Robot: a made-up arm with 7 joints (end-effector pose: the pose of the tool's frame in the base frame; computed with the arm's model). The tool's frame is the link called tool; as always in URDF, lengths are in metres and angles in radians. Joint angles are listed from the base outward.
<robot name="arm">
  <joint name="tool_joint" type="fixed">
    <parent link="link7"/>
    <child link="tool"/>
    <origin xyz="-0.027 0.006 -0.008" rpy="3.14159 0 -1.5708"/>
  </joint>
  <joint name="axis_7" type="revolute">
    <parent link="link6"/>
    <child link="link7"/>
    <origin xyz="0.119 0.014 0.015" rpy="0 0 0"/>
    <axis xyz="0 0 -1"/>
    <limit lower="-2.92" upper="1.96" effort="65" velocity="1.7"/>
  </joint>
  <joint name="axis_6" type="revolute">
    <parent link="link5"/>
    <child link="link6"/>
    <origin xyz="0.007 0.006 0.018" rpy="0 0 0"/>
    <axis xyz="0 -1 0"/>
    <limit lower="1.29" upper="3.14" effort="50" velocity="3"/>
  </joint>
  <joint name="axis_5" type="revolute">
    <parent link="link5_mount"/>
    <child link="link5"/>
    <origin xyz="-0.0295 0.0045 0.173" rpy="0 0 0"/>
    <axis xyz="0 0 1"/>
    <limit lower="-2.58" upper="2.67" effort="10" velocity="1.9"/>
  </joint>
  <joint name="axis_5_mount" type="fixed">
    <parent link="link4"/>
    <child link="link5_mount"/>
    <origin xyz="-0.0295 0.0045 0.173" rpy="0 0 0"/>
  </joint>
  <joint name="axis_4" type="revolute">
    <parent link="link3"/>
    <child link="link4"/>
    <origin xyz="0.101 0.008 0.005" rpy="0 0 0"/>
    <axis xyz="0 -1 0"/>
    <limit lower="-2.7" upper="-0.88" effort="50" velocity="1.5"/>
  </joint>
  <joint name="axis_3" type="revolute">
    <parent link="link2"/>
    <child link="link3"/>
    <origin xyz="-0.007 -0.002 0.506" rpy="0 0 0"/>
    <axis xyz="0 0 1"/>
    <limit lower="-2.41" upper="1.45" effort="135" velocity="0.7"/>
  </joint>
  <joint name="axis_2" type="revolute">
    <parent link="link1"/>
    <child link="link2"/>
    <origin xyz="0.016 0.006 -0.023" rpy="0 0 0"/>
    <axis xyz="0 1 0"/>
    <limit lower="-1.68" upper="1.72" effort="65" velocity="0.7"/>
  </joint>
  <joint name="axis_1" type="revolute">
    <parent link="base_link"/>
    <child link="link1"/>
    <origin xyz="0.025 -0.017 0.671" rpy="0 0 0"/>
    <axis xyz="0 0 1"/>
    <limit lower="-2.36" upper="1.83" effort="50" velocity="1.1"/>
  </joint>
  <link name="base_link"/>
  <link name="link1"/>
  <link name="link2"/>
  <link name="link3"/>
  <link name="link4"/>
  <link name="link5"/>
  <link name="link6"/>
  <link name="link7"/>
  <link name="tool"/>
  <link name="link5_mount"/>
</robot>
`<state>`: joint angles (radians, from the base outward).
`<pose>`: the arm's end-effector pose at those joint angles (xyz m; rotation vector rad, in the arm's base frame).
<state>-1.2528 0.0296 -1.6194 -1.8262 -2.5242 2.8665 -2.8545</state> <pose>-0.3955 -0.2450 1.0057 -1.8211 -0.8008 1.8557</pose>
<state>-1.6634 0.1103 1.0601 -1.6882 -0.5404 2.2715 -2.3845</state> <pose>0.5295 -0.3682 1.2092 2.4354 0.5199 0.1756</pose>
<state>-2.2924 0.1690 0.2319 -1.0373 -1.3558 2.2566 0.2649</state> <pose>-0.2009 -0.5569 1.3321 -0.3832 -1.5242 0.7331</pose>
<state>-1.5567 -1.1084 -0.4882 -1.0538 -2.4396 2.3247 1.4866</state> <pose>-0.1851 0.3891 1.3710 -1.2584 0.2810 1.5940</pose>
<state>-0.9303 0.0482 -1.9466 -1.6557 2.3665 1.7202 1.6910</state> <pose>-0.5329 -0.1708 1.2064 0.8371 -0.1466 0.3246</pose>
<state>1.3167 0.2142 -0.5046 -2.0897 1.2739 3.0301 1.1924</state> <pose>0.4340 0.3814 1.0011 -0.0251 2.4791 0.8249</pose>
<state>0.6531 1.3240 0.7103 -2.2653 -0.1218 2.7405 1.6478</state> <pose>0.1500 0.5836 0.4135 1.2486 -1.8262 -0.3103</pose>
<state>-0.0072 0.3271 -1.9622 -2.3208 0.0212 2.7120 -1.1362</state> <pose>-0.0248 -0.4748 1.0349 0.9787 -2.3748 0.2279</pose>
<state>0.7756 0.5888 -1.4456 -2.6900 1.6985 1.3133 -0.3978</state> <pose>0.3859 -0.1629 0.7179 -0.1262 2.0332 1.1210</pose>
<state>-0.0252 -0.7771 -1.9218 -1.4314 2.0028 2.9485 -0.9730</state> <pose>-0.5441 -0.4177 0.9028 1.4509 0.8710 -1.3074</pose>
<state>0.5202 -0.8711 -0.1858 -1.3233 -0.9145 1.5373 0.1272</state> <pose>-0.0713 -0.1449 1.4725 -1.2943 1.9198 -1.3623</pose>
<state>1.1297 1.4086 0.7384 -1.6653 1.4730 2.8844 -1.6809</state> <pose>0.0438 0.6515 0.3226 -2.5072 0.1378 1.2665</pose>
